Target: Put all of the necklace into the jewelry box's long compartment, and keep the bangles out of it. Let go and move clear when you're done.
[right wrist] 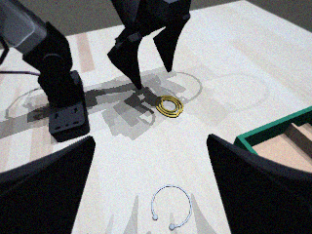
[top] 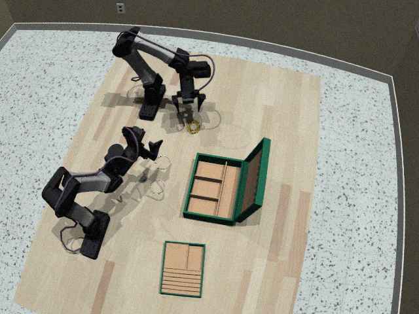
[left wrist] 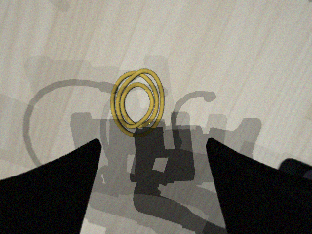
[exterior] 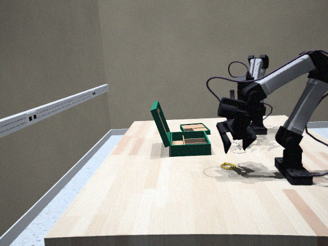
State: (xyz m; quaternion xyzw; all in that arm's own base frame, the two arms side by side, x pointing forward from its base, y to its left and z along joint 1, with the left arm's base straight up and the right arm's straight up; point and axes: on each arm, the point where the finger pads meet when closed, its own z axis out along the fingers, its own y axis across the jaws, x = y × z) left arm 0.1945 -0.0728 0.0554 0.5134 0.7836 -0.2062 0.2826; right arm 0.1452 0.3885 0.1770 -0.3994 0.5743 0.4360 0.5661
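Now: the green jewelry box 29 cm to the right of my left hand, 23 cm ahead of it and 4 cm above it. From my left hand the other things lie so: green-rimmed tray: 64 cm to the right, 17 cm ahead, 7 cm below.
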